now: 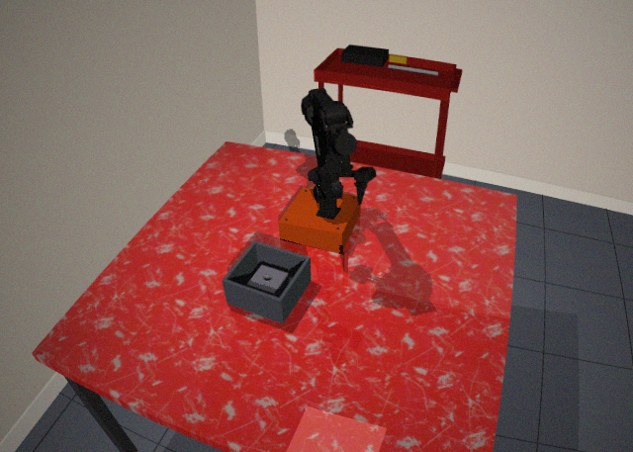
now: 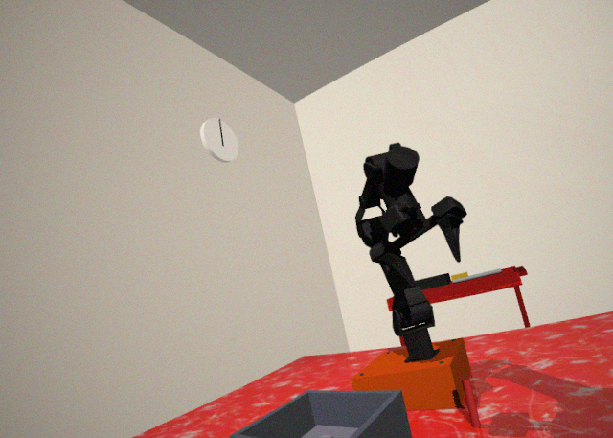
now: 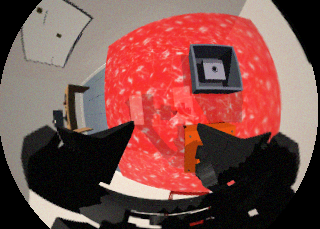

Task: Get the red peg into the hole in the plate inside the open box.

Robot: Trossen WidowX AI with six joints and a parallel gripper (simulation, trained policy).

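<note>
Right now the red peg is 22 cm below my gripper tip. Round my gripper tip: grey box (18 cm ahead, 16 cm to the right, 23 cm below); grey plate (18 cm ahead, 16 cm to the right, 21 cm below).
</note>
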